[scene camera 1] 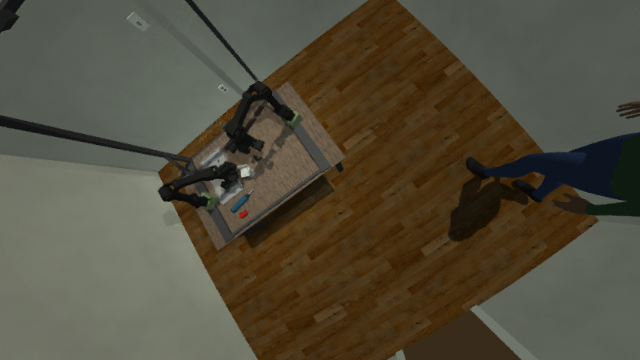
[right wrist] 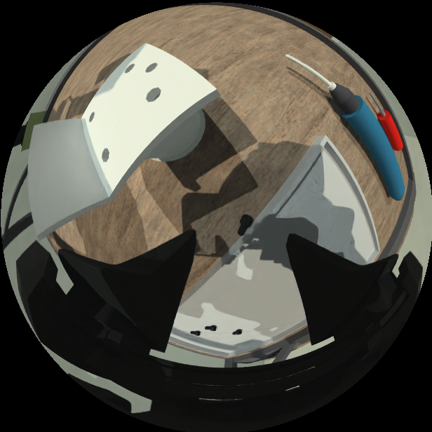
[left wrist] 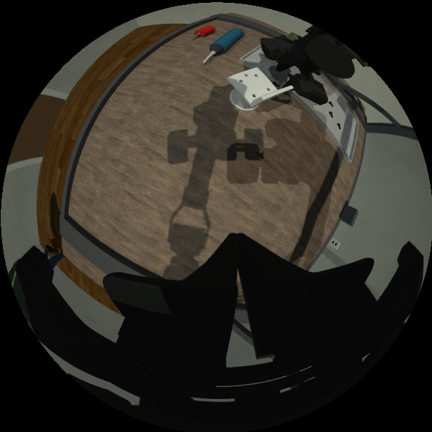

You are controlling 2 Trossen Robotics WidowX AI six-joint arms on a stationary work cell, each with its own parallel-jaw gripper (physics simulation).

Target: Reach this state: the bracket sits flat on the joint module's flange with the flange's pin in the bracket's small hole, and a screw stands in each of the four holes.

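Frame: origin at the left arm's base, x up, y left, z back, level; metres.
Seen in the pictures: left gripper, fingertip midpoint: (scene camera 1: 254,144); left arm's base, origin of the base link: (scene camera 1: 289,115); right arm's base, origin of the base link: (scene camera 1: 204,201).
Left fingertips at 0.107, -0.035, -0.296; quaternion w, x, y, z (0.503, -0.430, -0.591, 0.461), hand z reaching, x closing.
Note:
Offsets run from my left fingertips to a thing's top centre, as dx, dy, dz. "pt": to the spot under its first point.
The white bracket (scene camera 1: 245,171) (left wrist: 256,84) (right wrist: 167,112) rests over the round grey joint module (left wrist: 239,102) (right wrist: 184,137); its raised flap points to one side. Its visible holes show no screws. Whether it sits fully flat and where the pin is cannot be told. One black screw (right wrist: 245,225) is at the tray's long wall; three others (right wrist: 195,333) (right wrist: 211,328) (right wrist: 237,332) lie in the tray (left wrist: 345,143) (right wrist: 280,295). My right gripper (right wrist: 243,238) is open and empty above the tray wall. My left gripper (left wrist: 235,239) is shut and empty, high above the table, away from the bracket.
A blue-handled screwdriver @(pt -0.163, +0.063, -0.433) (scene camera 1: 240,203) (left wrist: 228,40) (right wrist: 375,142) lies beside the tray, its pale shaft pointing away. A small red-handled tool @(-0.167, +0.130, -0.472) (scene camera 1: 243,214) (left wrist: 205,31) (right wrist: 391,131) lies near it, close to the table edge. A person stands on the floor away from the table.

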